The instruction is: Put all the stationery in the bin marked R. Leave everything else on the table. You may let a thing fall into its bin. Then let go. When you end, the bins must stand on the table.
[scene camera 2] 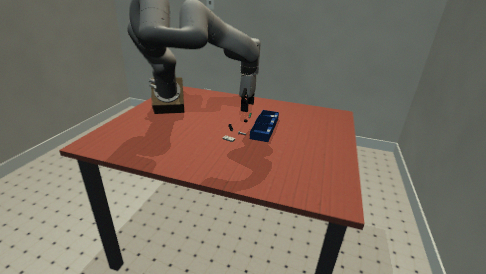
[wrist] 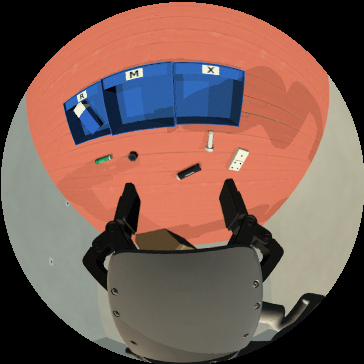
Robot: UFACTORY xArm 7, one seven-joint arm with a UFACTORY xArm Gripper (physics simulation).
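Places are measured from the arm's base along level axes (x right, y ahead, z up), in centimetres.
Where they show: gripper, fingertip midpoint: (scene camera 2: 247,107) (wrist: 179,189); arm's base, link origin: (scene camera 2: 167,91).
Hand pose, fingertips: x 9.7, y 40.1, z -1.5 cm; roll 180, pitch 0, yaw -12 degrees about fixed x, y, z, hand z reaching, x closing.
Each offset is from my fingertips to the top centre of the thing. "pt": to the spot under its first point. Level surfaces: height alone.
In the wrist view a blue and white eraser {dx -12.6, dy +9.9, dz -9.0 cm} (wrist: 89,118) lies tilted inside the bin marked R {pt dx -10.0, dy +12.7, dz -10.3 cm} (wrist: 94,94), the left one of three joined blue bins. On the table in front of the bins lie a small green cylinder {dx -15.0, dy +0.5, dz -10.0 cm} (wrist: 103,159) (scene camera 2: 250,115), a black nut {dx -8.5, dy -1.0, dz -10.1 cm} (wrist: 132,156) (scene camera 2: 245,120), a black stick-shaped piece {dx +0.4, dy -7.2, dz -9.6 cm} (wrist: 189,171) (scene camera 2: 230,127) with a light end, a pale bolt {dx +5.2, dy -1.3, dz -9.7 cm} (wrist: 210,141) (scene camera 2: 242,133) and a white domino {dx +10.7, dy -6.6, dz -10.3 cm} (wrist: 239,159) (scene camera 2: 229,138). My gripper (wrist: 179,189) (scene camera 2: 248,106) is open and empty, above the table on the robot-base side of these small things.
The bin marked M {dx -2.7, dy +8.7, dz -6.3 cm} (wrist: 134,84) is in the middle and the bin marked X {pt dx +9.1, dy +8.8, dz -10.3 cm} (wrist: 227,79) at the right, joined to R. All three bins stand on the red table {dz -11.0 cm} (scene camera 2: 310,165) (wrist: 190,30). The robot's base block (scene camera 2: 168,107) (wrist: 162,239) stands at the table's far left.
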